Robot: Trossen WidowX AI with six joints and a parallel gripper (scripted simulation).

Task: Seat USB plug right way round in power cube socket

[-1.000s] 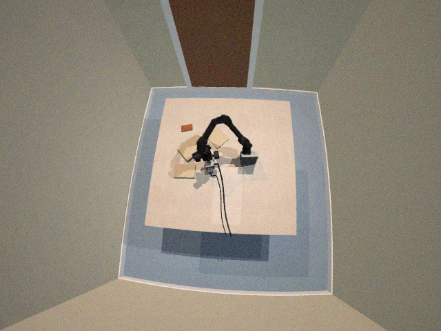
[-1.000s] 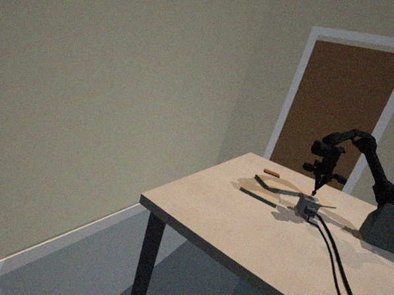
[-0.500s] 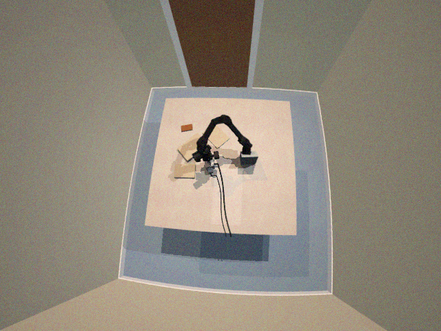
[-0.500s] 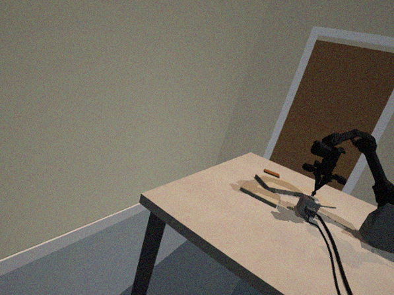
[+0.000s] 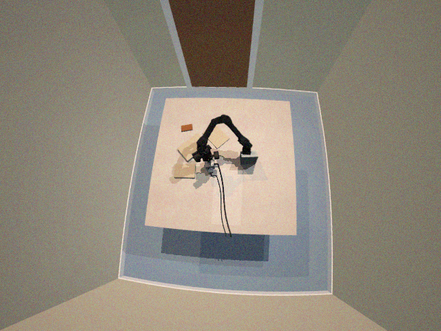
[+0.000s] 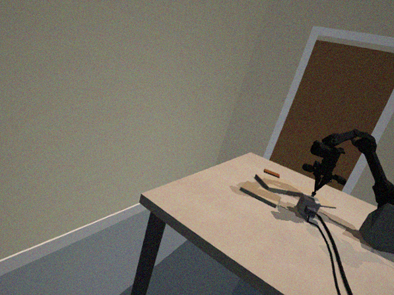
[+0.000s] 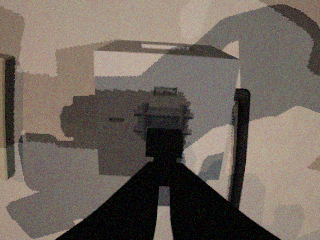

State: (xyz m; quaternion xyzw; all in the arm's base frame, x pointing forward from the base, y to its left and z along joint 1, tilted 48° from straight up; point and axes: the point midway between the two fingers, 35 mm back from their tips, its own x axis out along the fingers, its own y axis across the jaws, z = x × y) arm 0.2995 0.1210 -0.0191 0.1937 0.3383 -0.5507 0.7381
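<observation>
Now: the USB plug 2 cm below my gripper tip. The rest, counted from my gripper tip: USB socket 5 cm below; small orange block 34 cm to the right, 28 cm ahead, 12 cm below.
</observation>
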